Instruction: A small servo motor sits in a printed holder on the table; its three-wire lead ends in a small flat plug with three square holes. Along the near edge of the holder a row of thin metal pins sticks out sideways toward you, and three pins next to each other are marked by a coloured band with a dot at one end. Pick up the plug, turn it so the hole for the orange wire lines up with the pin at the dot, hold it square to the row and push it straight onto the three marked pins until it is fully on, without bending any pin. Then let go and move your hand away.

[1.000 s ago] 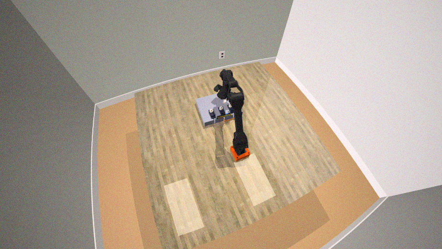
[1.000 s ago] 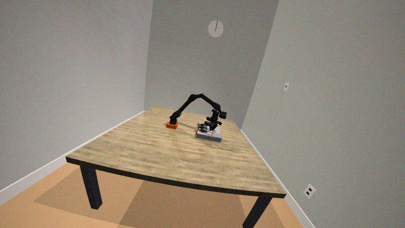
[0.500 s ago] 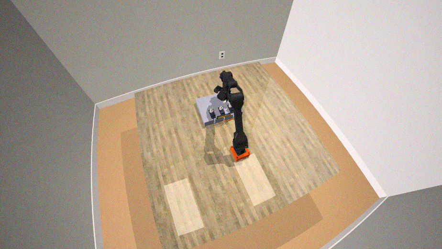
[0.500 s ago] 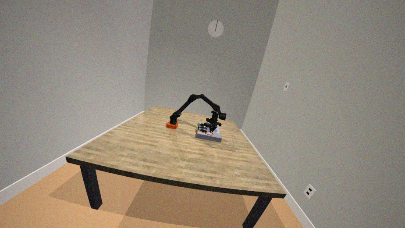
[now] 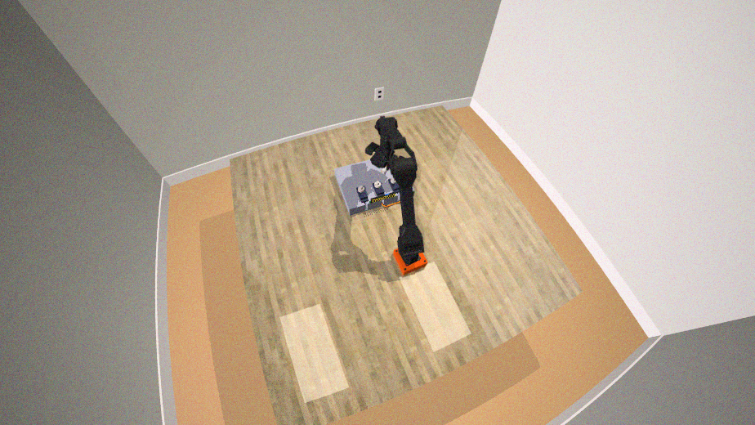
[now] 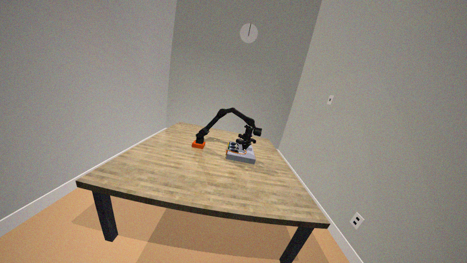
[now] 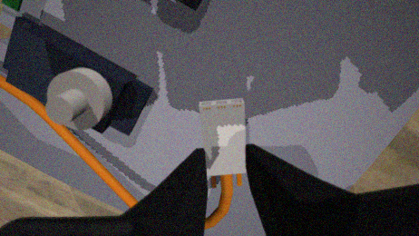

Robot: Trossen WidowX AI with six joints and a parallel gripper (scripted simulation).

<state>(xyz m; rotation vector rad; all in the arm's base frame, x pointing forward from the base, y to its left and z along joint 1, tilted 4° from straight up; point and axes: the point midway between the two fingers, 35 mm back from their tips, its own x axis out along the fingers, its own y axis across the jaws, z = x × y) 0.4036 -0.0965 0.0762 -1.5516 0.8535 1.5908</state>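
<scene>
Now: gripper tip 130 mm past the blue band and 60 mm to the right of it. Round my gripper tip: grey holder: 60 mm to the left, 50 mm below, 30 mm ahead; pale dot: 130 mm behind, 50 mm to the left; green board: 130 mm behind, 80 mm to the left, 30 mm below.
</scene>
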